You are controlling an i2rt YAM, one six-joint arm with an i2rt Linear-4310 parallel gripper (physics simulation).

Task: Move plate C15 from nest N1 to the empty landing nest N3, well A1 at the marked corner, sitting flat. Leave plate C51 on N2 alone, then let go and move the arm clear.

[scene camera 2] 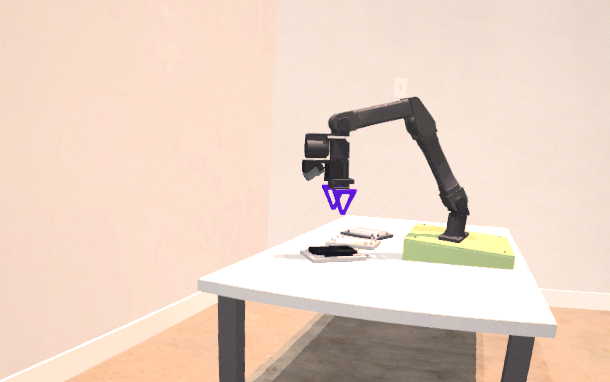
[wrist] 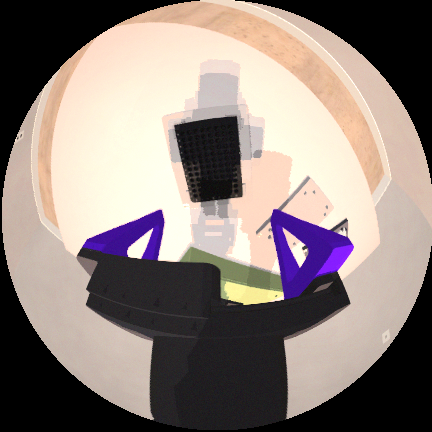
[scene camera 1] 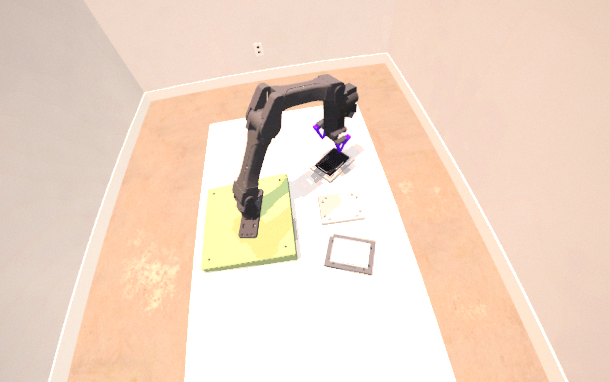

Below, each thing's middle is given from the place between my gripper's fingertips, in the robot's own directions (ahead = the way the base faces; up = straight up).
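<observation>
My hand 11 cm above the black perforated plate (wrist: pixel 209 151), 1 cm to the right of it.
</observation>
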